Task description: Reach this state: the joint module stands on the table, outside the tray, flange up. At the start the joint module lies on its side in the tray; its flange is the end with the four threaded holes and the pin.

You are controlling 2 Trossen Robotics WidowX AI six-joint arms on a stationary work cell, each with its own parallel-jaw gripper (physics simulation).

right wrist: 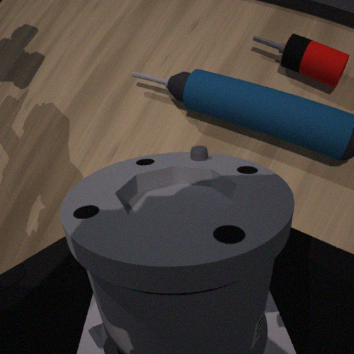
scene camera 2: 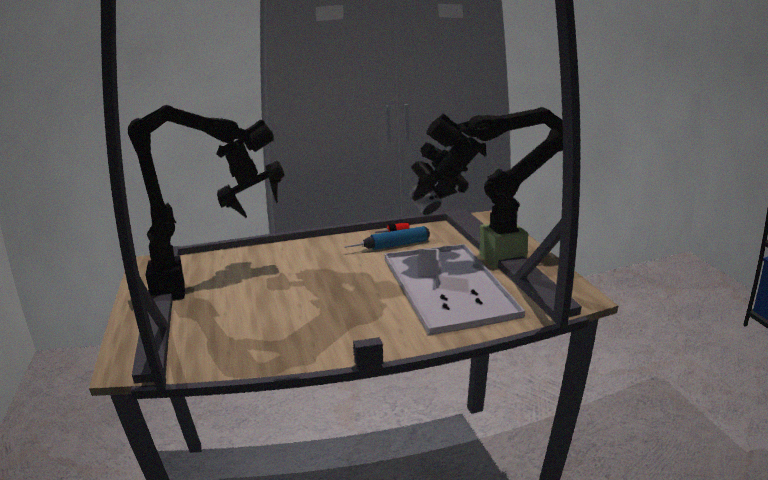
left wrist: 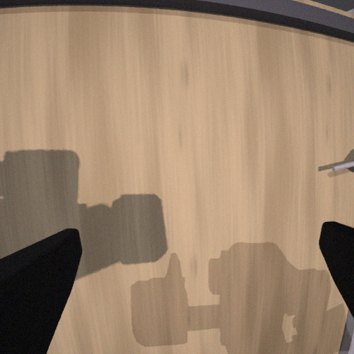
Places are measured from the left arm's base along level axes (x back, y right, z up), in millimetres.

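Pixels of known places: left gripper, fingertip midpoint: [scene camera 2: 261, 209]; right gripper, fingertip midpoint: [scene camera 2: 420, 201]; left arm's base, link origin: [scene camera 2: 162, 264]; right arm's base, link origin: [scene camera 2: 504, 229].
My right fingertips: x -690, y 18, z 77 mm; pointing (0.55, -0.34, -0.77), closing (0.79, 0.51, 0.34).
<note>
Ahead of a thing's pixels: the offset from my right fingertips to its top centre. "pt": to the spot under its first point. Level surfaces: height alone.
The grey joint module @[pt dx -11, dy +46, dz +3 mm] [scene camera 2: 431, 204] [right wrist: 182, 215] is in the air above the back of the table, outside my right gripper's palm. Its round flange, with four holes and a pin, faces the right wrist camera; it looks tilted in the scene view. My right gripper [scene camera 2: 432, 191] [right wrist: 177, 231] is shut on the module's body, one dark finger on each side. The tray @[dx -4, dy +179, dz -140 mm] [scene camera 2: 475, 323] lies lower, at the table's right. My left gripper [scene camera 2: 261, 209] [left wrist: 202, 238] is open and empty, high above the left part of the table @[dz -157 mm] [scene camera 2: 237, 316] [left wrist: 190, 100].
A blue screwdriver @[pt dx +27, dy -100, dz -130 mm] [scene camera 2: 399, 238] [right wrist: 265, 112] and a red and black one @[dx +20, dy -192, dz -122 mm] [scene camera 2: 400, 226] [right wrist: 320, 62] lie behind the tray. A grey block @[dx +34, dy +145, dz -82 mm] [scene camera 2: 427, 261], a light flat piece @[pt dx -15, dy +182, dz -152 mm] [scene camera 2: 454, 284] and several dark screws @[dx -28, dy +296, dz -142 mm] [scene camera 2: 478, 301] are in the tray. A green block @[dx -202, dy +80, dz -75 mm] [scene camera 2: 504, 246] is at the right arm's base.
</note>
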